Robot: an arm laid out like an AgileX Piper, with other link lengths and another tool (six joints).
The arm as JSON. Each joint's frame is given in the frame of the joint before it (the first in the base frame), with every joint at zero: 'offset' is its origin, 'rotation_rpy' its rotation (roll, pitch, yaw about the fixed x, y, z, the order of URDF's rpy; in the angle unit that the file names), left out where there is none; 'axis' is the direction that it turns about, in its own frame. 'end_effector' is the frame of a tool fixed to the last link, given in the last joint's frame.
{
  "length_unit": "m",
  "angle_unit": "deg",
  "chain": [
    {
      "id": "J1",
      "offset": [
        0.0,
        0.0,
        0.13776
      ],
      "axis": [
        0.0,
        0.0,
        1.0
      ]
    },
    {
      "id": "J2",
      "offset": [
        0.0,
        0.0,
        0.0
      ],
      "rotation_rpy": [
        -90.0,
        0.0,
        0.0
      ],
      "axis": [
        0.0,
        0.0,
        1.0
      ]
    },
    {
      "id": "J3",
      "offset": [
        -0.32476,
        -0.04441,
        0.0
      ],
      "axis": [
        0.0,
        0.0,
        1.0
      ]
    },
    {
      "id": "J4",
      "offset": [
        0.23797,
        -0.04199,
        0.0
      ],
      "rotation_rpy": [
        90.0,
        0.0,
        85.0
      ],
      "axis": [
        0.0,
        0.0,
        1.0
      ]
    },
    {
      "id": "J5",
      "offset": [
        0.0,
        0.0,
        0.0
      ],
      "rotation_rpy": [
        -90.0,
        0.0,
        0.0
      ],
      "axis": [
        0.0,
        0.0,
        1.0
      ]
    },
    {
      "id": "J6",
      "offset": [
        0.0,
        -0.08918,
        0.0
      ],
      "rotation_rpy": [
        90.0,
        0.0,
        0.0
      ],
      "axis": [
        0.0,
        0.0,
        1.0
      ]
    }
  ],
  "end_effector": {
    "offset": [
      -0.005,
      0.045,
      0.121
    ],
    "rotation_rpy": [
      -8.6,
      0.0,
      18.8
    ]
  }
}
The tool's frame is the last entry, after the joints.
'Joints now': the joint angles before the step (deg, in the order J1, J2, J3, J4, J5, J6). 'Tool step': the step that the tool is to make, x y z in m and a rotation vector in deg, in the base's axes. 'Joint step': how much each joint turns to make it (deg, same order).
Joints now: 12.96, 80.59, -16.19, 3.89, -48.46, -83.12
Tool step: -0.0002, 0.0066, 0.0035, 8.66, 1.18, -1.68
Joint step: -0.02, 0.00, 0.00, -0.02, -0.34, 8.91
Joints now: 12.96, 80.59, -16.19, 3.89, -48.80, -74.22
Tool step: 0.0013, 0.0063, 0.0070, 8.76, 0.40, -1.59
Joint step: -0.01, 0.10, -0.01, -0.01, -1.21, 8.85
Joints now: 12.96, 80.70, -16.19, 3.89, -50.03, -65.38
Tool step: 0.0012, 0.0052, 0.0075, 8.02, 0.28, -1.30
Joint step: 0.00, 0.07, 0.01, 0.00, -1.18, 8.06
